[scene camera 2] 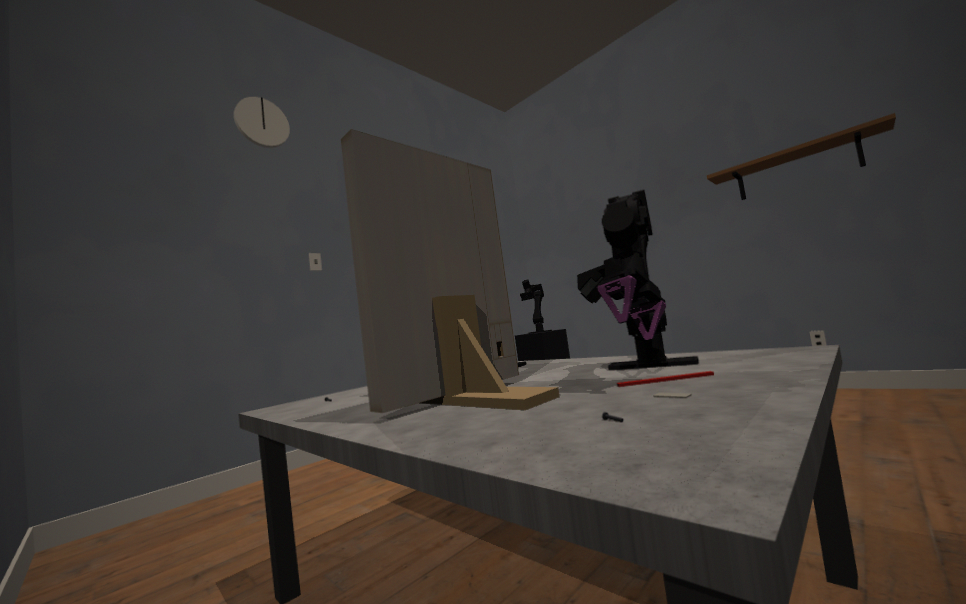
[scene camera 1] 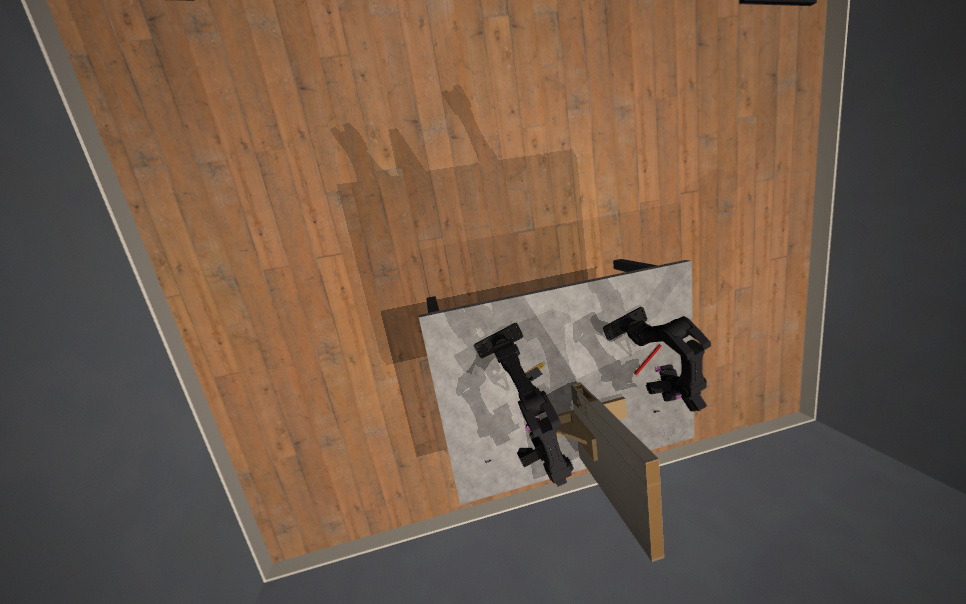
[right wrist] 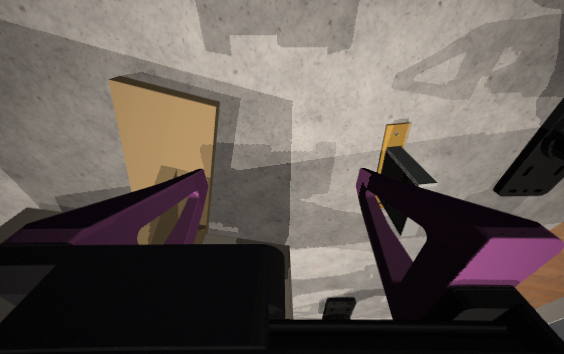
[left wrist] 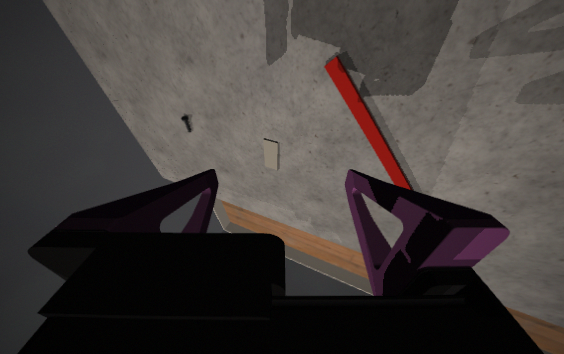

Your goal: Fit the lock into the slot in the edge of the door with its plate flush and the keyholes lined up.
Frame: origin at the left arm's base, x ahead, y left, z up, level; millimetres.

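Seen in the pictures: left gripper, fingertip midpoint: (scene camera 2: 636, 331) (left wrist: 281, 176); right gripper, fingertip midpoint: (right wrist: 281, 177); left arm's base, link origin: (scene camera 2: 652, 365) (scene camera 1: 624, 323) (right wrist: 335, 314); right arm's base, link origin: (scene camera 1: 498, 340).
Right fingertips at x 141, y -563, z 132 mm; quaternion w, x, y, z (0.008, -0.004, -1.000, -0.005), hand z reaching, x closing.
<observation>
Pixels of each thing's middle, then the offset from my right fingertips to it. "pt": a spot on its surface instead.
- lock, body centre: (right wrist: 399, 189) (scene camera 1: 532, 376) dx -146, dy +90, dz -93 mm
- small keyhole cutout, surface spot: (scene camera 2: 500, 348) pt dx +42, dy +253, dz -43 mm
- red bar, body centre: (left wrist: 376, 140) (scene camera 2: 664, 379) (scene camera 1: 647, 359) dx +77, dy +605, dz -130 mm
- small pale plate, body centre: (left wrist: 271, 155) (scene camera 2: 672, 395) dx +214, dy +624, dz -132 mm
- screw, body centre: (scene camera 2: 613, 417) (left wrist: 187, 124) dx +354, dy +561, dz -129 mm
The lock (right wrist: 412, 167) (scene camera 1: 538, 367) lies on the table, its brass plate along one side of its dark body; in the right wrist view a finger hides part of it. The door (scene camera 1: 616, 448) (scene camera 2: 420, 263) stands upright in wooden supports. A small keyhole cutout (scene camera 2: 500, 348) shows low near its far edge in scene camera 2. My right gripper (right wrist: 281, 177) is open and empty, above the table on the left side of the door in scene camera 1, apart from the lock. My left gripper (left wrist: 281, 176) (scene camera 2: 637, 329) (scene camera 1: 668, 383) is open and empty above the table, right of the door in scene camera 1.
A red bar (scene camera 1: 647, 359) (scene camera 2: 666, 378) (left wrist: 367, 122) and a small pale plate (left wrist: 271, 154) (scene camera 2: 672, 395) lie near my left arm. A screw (scene camera 2: 612, 417) (left wrist: 186, 123) lies nearby, another (scene camera 1: 487, 461) at the table's left. Wooden support feet (right wrist: 165, 115) (scene camera 2: 527, 398) project beside the door.
</observation>
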